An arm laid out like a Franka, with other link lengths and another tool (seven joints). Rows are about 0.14 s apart.
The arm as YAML. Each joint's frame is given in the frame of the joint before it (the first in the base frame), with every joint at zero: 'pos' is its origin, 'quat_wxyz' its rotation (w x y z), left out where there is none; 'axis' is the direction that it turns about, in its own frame. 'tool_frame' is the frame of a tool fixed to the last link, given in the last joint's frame.
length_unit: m
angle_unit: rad
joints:
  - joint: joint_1
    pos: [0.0, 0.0, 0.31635]
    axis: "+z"
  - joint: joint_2
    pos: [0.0, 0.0, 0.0]
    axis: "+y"
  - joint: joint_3
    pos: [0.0, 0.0, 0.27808]
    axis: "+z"
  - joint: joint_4
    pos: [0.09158, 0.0, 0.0]
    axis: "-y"
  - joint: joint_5
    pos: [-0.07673, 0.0, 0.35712]
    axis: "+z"
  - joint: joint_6
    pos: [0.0, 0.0, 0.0]
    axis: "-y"
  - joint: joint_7
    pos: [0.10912, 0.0, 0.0]
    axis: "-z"
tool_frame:
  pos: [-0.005, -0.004, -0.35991]
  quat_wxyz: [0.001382, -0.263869, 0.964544, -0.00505]
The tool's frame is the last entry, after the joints.
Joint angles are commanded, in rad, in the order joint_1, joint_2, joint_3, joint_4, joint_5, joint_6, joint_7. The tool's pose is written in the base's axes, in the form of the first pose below.
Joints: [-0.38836, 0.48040, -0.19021, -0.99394, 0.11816, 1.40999, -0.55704]
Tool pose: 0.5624 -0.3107 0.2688 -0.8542 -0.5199 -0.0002 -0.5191 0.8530 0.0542
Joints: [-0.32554, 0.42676, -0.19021, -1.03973, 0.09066, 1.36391, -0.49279]
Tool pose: 0.5520 -0.2722 0.2792 -0.8569 -0.5139 0.0396 -0.5101 0.8566 0.0778
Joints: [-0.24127, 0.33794, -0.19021, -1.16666, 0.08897, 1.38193, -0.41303]
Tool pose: 0.5500 -0.2185 0.2810 -0.8585 -0.5107 0.0471 -0.5047 0.8575 0.0996
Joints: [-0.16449, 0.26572, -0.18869, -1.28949, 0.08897, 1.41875, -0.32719]
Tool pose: 0.5478 -0.1707 0.2742 -0.8652 -0.4983 0.0556 -0.4901 0.8640 0.1152
